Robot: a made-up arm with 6 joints.
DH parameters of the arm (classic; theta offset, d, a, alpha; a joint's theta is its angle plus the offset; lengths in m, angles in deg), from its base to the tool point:
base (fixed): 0 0.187 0.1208 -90
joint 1: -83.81 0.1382 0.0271 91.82
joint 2: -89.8 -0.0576 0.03 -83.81
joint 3: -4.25 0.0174 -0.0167 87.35
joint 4: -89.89 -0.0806 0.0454 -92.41
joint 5: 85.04 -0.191 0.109 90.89
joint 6: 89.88 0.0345 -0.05 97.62
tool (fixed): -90.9 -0.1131 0 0
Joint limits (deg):
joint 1: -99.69..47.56
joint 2: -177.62..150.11
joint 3: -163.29..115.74
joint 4: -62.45..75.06
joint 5: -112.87..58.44
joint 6: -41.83..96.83
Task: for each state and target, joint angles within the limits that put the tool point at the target. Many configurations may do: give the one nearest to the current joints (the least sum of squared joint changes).
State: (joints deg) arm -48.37 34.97 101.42 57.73 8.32 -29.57
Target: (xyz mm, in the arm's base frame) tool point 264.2 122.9 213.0
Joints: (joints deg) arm -89.15 11.21 97.45 54.40 -6.42 -41.83
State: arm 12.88 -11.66 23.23 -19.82 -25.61 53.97
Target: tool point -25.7 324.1 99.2
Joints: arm 11.81 11.59 50.27 1.73 -33.65 25.50
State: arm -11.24 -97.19 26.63 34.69 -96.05 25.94
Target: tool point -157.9 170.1 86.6
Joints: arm -67.91 -107.90 62.05 -7.42 -96.46 53.23
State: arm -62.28 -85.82 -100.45 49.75 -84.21 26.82
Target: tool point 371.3 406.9 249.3
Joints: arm -45.57 -86.64 -106.72 37.48 -70.01 56.27
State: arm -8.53 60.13 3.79 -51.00 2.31 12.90
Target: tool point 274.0 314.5 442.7
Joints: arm -23.72 19.21 -30.08 -62.45 7.19 7.90
